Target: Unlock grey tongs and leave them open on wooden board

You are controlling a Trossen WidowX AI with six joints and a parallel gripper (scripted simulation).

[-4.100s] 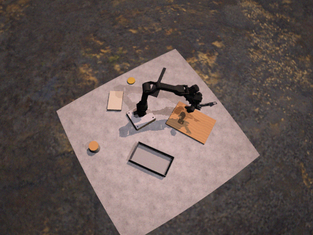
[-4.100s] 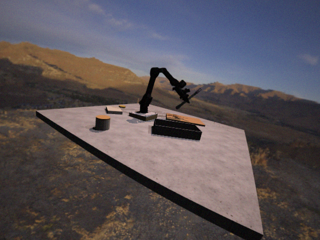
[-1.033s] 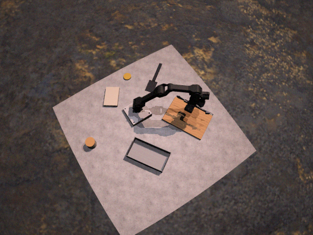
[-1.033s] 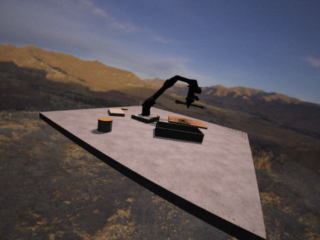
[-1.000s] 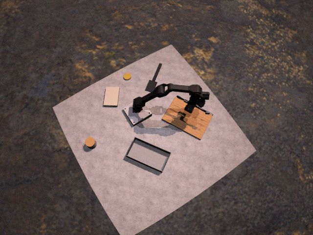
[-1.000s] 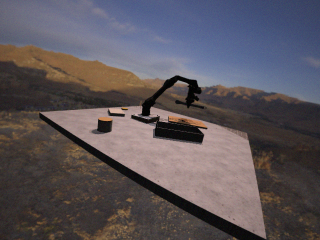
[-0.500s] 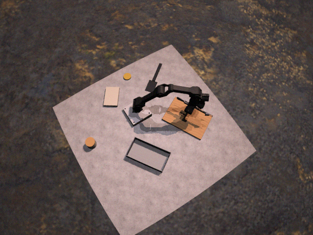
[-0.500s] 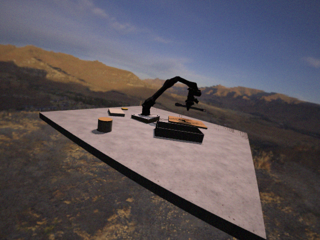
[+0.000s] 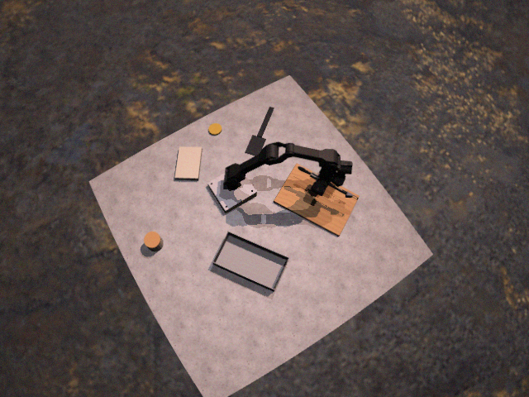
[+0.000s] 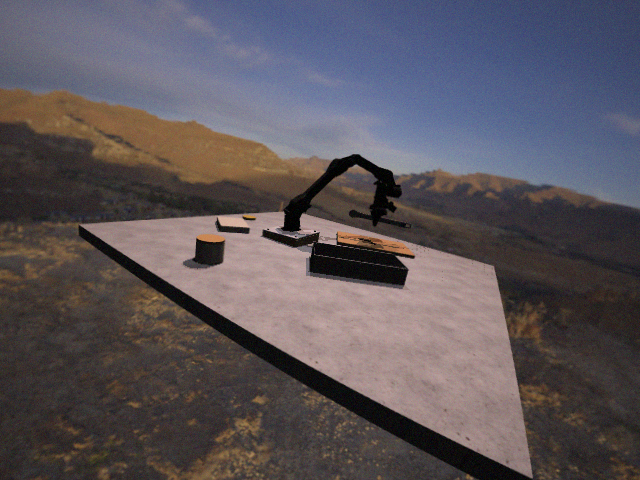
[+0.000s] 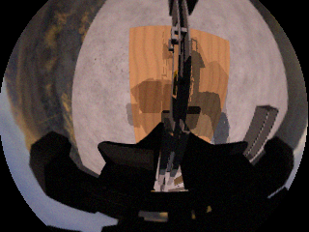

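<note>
Now: gripper tip 8 cm above the wooden board, 3 cm to the left of it and 3 cm short of it. From my gripper tip the other things lie so: roasting tin 46 cm to the right, 18 cm ahead, 6 cm below; pale flat block 53 cm to the right, 42 cm behind, 8 cm below; black spatula 43 cm behind, 12 cm to the right, 9 cm below.
</note>
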